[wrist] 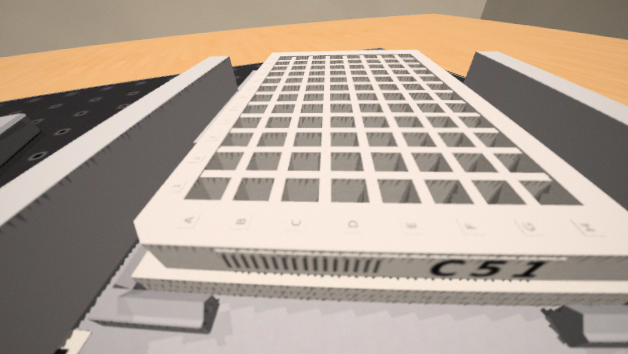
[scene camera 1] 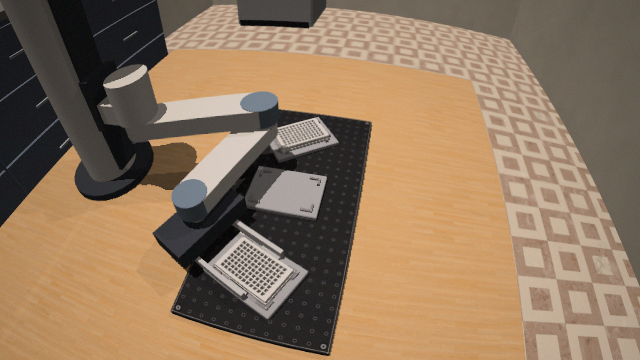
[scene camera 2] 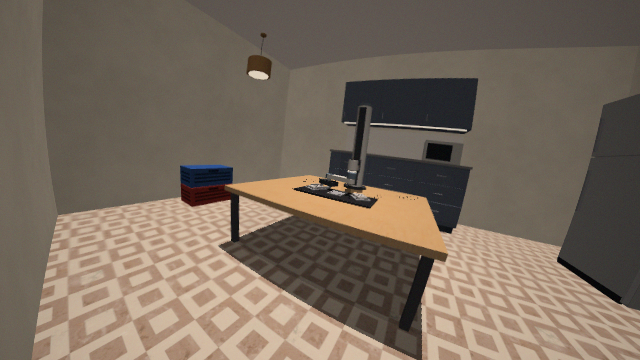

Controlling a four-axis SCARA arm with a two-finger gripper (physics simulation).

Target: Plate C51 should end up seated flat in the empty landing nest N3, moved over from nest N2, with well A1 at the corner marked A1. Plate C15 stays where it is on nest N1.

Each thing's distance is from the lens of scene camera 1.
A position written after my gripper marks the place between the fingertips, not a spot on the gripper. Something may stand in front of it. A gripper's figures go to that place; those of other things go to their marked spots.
my gripper [scene camera 1: 263, 275]: 0.62 m
nest N3 [scene camera 1: 283, 192]: 0.75 m
grey nest N2 [scene camera 1: 291, 285]: 0.62 m
The marked spots on the grey nest N2 and the nest N3 are 0.23 m apart.
